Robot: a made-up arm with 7 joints.
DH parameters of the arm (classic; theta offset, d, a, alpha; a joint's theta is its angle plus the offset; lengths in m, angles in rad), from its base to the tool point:
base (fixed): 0 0 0 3.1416
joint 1: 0 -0.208 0 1.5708
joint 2: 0 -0.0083 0 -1.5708
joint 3: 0 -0.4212 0 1.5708
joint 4: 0 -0.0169 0 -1.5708
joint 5: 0 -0.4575 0 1.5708
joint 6: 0 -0.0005 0 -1.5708
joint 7: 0 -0.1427 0 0
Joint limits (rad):
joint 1: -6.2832..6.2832
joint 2: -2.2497..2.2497
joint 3: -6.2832..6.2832
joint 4: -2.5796..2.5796
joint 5: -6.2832..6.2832
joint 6: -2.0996..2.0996
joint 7: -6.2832..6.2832
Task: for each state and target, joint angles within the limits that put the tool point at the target. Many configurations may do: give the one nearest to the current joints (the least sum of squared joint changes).
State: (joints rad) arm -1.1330 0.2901 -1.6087 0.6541 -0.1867 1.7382 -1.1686
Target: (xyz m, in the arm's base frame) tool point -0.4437 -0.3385 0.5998
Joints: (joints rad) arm -1.4043 -0.4142 -2.0260 1.0449 -0.2825 1.7255 -1.1686
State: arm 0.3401 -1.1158 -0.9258 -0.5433 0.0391 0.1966 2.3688
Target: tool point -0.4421 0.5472 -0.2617
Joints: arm 1.1119 -1.4578 -0.2304 -1.2253 0.0335 0.0350 2.3688
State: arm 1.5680 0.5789 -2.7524 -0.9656 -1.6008 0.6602 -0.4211
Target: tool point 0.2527 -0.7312 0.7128
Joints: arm 1.0789 0.5258 -3.0077 -0.8097 -1.5805 0.5600 -0.4211
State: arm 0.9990 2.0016 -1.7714 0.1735 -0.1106 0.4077 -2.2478
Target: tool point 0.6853 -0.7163 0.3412
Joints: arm 0.9743 1.4776 -1.8629 0.2129 -0.1367 0.3936 -2.2478
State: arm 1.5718 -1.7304 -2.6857 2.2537 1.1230 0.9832 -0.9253
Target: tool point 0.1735 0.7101 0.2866
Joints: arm 1.1458 -0.9071 -2.3882 1.3667 1.3324 1.0145 -0.9253
